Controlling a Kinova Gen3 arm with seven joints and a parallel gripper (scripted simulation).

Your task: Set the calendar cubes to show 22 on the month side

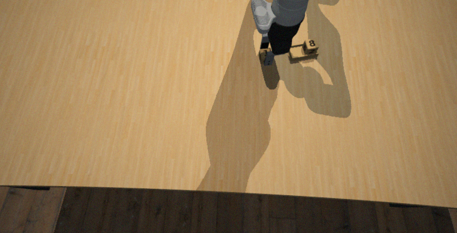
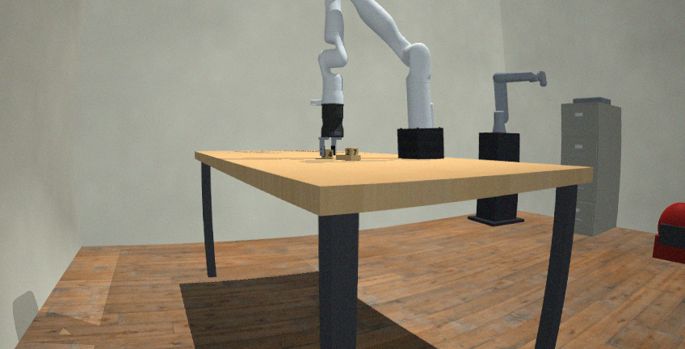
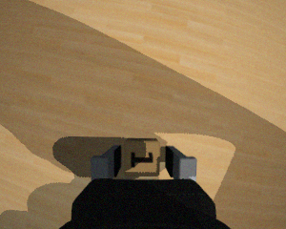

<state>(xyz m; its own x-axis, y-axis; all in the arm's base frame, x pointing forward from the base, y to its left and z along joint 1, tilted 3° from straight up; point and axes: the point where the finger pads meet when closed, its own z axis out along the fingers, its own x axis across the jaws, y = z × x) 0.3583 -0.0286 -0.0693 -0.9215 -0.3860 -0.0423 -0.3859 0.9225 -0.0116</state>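
Now: hand 120 mm to the right of the wooden number cube and 50 mm past it. Round my hand: wooden calendar tray (100 mm to the left, 40 mm behind, 20 mm below).
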